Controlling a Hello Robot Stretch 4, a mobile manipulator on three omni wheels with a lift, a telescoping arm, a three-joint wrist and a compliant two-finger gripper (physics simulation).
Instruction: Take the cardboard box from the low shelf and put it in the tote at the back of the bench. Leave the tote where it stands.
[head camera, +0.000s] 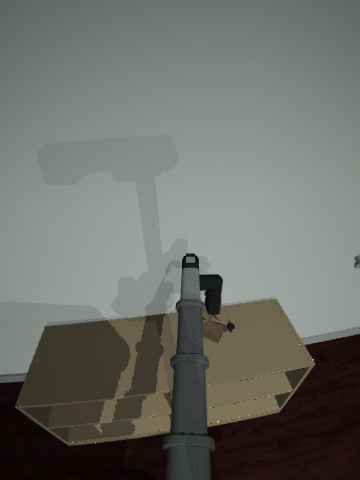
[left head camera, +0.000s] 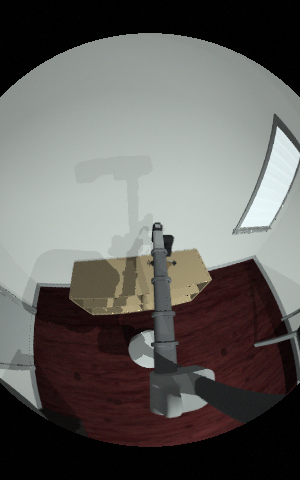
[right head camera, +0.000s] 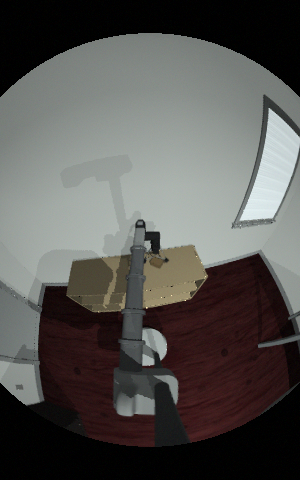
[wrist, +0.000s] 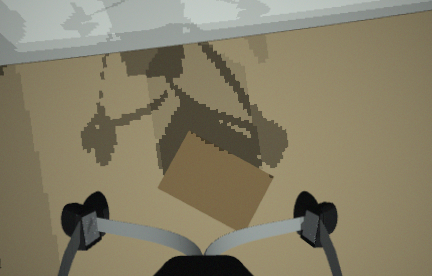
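Where they show: gripper, fingertip midpoint: (head camera: 210, 330) (right head camera: 154, 261) (wrist: 202, 209); robot's base at its link origin: (left head camera: 148, 347) (right head camera: 146, 345).
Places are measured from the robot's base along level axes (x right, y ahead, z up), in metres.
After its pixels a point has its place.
Observation:
The cardboard box (head camera: 214, 332) @(x 0.108, y 0.673, z 0.632 m) (right head camera: 156, 263) @(x 0.100, y 0.670, z 0.629 m) (wrist: 216, 181) @(x 0.099, y 0.698, z 0.632 m) is a small brown block on the pale wooden top of the low shelf (head camera: 265, 332) @(x 0.354, y 0.705, z 0.582 m) (left head camera: 192, 265) @(x 0.375, y 0.704, z 0.582 m) (right head camera: 180, 260) @(x 0.314, y 0.726, z 0.582 m) (wrist: 365, 125) @(x 0.268, y 0.759, z 0.582 m), toward its right half. It lies turned at an angle. My gripper (head camera: 214, 324) @(x 0.087, y 0.676, z 0.647 m) (right head camera: 155, 260) @(x 0.087, y 0.676, z 0.647 m) (wrist: 202, 209) @(x 0.087, y 0.676, z 0.647 m) is open over the shelf top. In the wrist view its fingers stand wide apart, left and right of the box's near corner, with no contact visible. The box's far part lies ahead of the fingertips. The arm hides the box in the left head view. The tote and the bench do not show.
A grey wall (head camera: 250, 150) @(x 0.206, y 0.893, z 1.353 m) (wrist: 310, 15) @(x 0.213, y 0.894, z 0.556 m) stands right behind the shelf. Open compartments face front below its top. Dark red floor (left head camera: 100, 390) @(x -0.513, y -0.611, z -0.028 m) (right head camera: 225, 310) @(x 0.982, y 0.323, z -0.028 m) surrounds the front. A window (left head camera: 270, 185) @(x 1.184, y 1.051, z 1.389 m) (right head camera: 265, 165) @(x 1.067, y 1.032, z 1.451 m) is at the right. Shadows of the arm and fingers fall on the shelf.

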